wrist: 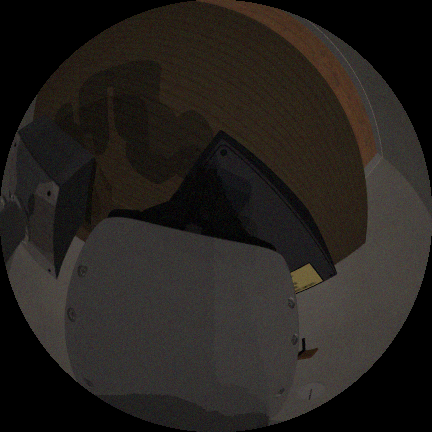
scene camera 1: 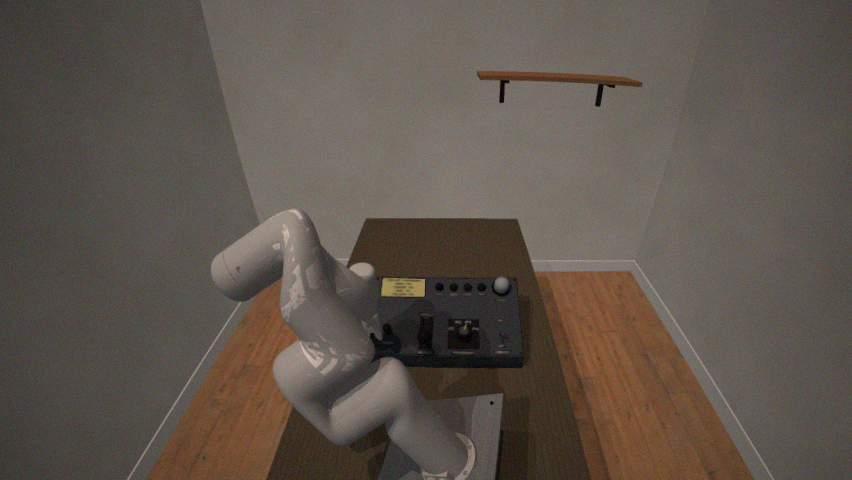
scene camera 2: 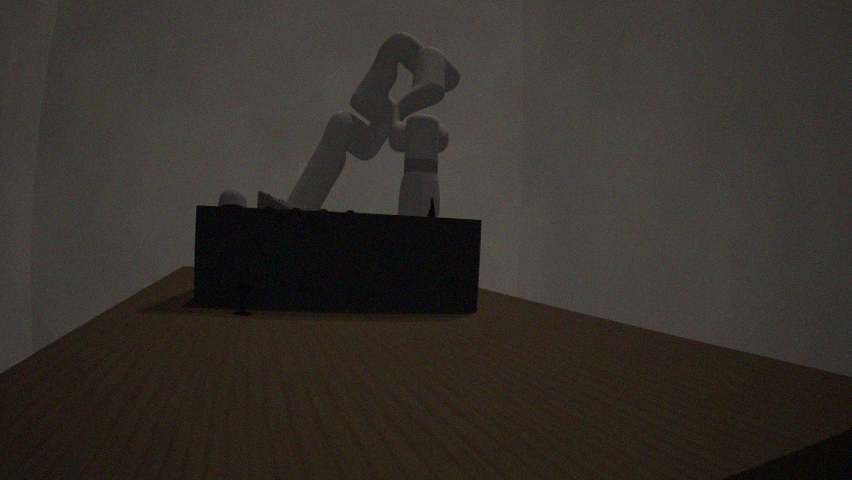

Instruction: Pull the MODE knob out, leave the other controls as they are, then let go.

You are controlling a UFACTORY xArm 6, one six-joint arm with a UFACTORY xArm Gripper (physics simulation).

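Frame: origin at the arm's base, x up, y ahead, z left, level; centimetres.
Where they show: gripper, fingertip midpoint: (wrist: 202, 180) (scene camera 1: 374, 345); arm's base at its link origin: (scene camera 1: 449, 461).
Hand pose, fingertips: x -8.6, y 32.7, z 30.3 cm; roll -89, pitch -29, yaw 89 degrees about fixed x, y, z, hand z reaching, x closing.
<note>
Each offset is from my fingertips to the centre of the thing. "pt": to the spot under its first point.
The dark control panel {dx -1.3, dy +16.5, dz -18.6 cm} (scene camera 1: 405, 307) (scene camera 2: 336, 262) (wrist: 265, 200) lies on the table. My gripper (scene camera 1: 378, 339) (wrist: 202, 180) is low over its near left part, with the fingers shut together and nothing seen between them. In the wrist view the black fingers and their shadow cover the area of the MODE knob, and its label does not show. In scene camera 1 a small black upright piece {pt dx +3.2, dy +4.8, dz -2.9 cm} (scene camera 1: 387, 329) shows beside the fingers; I cannot tell whether it is the knob or a finger. How far out the knob stands is hidden. In scene camera 2 the panel box hides the fingertips.
To the right of my gripper are a black lever (scene camera 1: 425, 332), a selector {dx +0.9, dy +11.1, dz -25.8 cm} (scene camera 1: 464, 332) on a dark square and a small toggle {dx +1.4, dy +12.4, dz -37.8 cm} (scene camera 1: 502, 337). Behind are a yellow label {pt dx +5.5, dy +22.5, dz -2.7 cm} (scene camera 1: 403, 287) (wrist: 306, 278), several small lights and a white dome {pt dx +9.3, dy +26.1, dz -35.6 cm} (scene camera 1: 501, 285) (scene camera 2: 232, 197). A wall shelf (scene camera 1: 557, 78) hangs beyond.
</note>
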